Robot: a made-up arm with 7 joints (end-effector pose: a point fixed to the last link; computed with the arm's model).
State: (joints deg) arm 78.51 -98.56 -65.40 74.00 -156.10 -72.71 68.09
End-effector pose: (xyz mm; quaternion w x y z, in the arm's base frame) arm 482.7 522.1 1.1 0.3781 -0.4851 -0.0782 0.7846
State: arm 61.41 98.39 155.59 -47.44 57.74 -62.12 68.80
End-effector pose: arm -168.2 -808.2 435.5 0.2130 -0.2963 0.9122 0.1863
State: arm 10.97 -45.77 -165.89 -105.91 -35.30 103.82 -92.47
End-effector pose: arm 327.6 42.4 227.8 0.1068 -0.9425 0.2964 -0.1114
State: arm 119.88 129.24 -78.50 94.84 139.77 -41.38 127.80
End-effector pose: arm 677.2 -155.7 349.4 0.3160 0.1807 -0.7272 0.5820
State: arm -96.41 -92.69 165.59 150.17 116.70 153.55 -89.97
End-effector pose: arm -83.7 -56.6 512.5 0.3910 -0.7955 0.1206 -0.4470
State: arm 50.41 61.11 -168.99 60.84 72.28 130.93 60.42
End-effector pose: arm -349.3 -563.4 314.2 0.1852 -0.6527 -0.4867 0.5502
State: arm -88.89 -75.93 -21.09 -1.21 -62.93 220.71 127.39
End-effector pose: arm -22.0 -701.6 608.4 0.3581 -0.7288 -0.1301 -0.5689
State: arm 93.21 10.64 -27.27 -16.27 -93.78 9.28 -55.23
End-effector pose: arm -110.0 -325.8 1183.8 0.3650 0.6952 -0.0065 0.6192
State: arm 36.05 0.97 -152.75 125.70 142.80 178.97 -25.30
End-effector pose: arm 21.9 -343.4 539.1 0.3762 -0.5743 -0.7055 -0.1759
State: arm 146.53 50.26 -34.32 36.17 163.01 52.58 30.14
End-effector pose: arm 358.4 -69.7 1143.1 0.4277 0.3650 -0.1175 0.8185
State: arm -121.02 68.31 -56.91 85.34 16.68 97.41 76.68
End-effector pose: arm -165.4 572.8 757.3 0.3427 -0.4732 0.0688 0.8087
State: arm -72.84 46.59 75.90 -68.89 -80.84 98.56 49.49
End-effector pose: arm -533.2 339.3 486.0 0.0068 0.7017 -0.1644 -0.6932
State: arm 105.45 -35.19 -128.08 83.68 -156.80 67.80 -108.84
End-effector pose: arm 498.3 261.9 816.8 0.4078 -0.2897 0.2071 -0.8408
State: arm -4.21 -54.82 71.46 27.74 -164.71 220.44 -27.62
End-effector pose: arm 554.5 54.0 884.5 0.1088 0.6286 -0.5798 -0.5068
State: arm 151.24 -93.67 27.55 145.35 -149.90 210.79 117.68
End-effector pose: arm -242.8 -103.7 152.4 0.5894 -0.0028 -0.0358 -0.8070
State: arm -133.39 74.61 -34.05 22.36 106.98 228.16 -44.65
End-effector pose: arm 400.9 465.5 798.8 0.1673 0.8775 -0.2115 -0.3966
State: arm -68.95 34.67 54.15 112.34 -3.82 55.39 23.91
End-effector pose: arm 368.5 55.5 795.5 0.2246 0.8381 -0.2053 0.4528
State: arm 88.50 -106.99 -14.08 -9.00 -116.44 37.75 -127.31
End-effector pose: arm -111.2 871.4 201.7 0.8259 -0.4679 0.2708 -0.1599
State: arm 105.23 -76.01 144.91 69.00 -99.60 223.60 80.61
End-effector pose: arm -242.1 502.7 785.9 0.5008 0.5252 0.5540 0.4080
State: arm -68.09 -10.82 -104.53 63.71 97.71 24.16 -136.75
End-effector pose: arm -505.3 -241.8 938.8 0.7530 0.6405 -0.1470 0.0332
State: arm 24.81 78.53 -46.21 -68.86 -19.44 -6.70 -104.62
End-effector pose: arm -664.7 -4.4 154.0 0.6094 0.2138 -0.5806 0.4958
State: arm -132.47 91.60 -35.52 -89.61 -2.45 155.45 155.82
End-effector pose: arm 304.3 143.2 96.1 0.3716 0.7257 0.3478 -0.4630
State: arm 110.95 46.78 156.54 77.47 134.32 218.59 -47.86
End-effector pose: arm 272.3 -552.3 399.5 0.6598 -0.3179 -0.6187 -0.2844
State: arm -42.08 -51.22 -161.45 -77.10 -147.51 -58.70 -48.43
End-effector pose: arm 422.1 -378.9 234.5 0.7159 -0.5760 -0.2357 0.3166
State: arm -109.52 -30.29 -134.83 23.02 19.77 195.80 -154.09
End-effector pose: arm -236.3 -174.6 1031.1 0.0037 -0.5291 0.5331 -0.6601
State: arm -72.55 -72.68 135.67 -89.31 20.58 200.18 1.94
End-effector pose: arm -105.8 -524.6 287.3 0.5081 -0.7340 -0.2976 -0.3385
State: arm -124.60 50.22 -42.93 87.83 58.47 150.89 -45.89
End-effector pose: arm -185.9 289.8 820.4 0.7595 -0.6076 -0.2045 0.1104
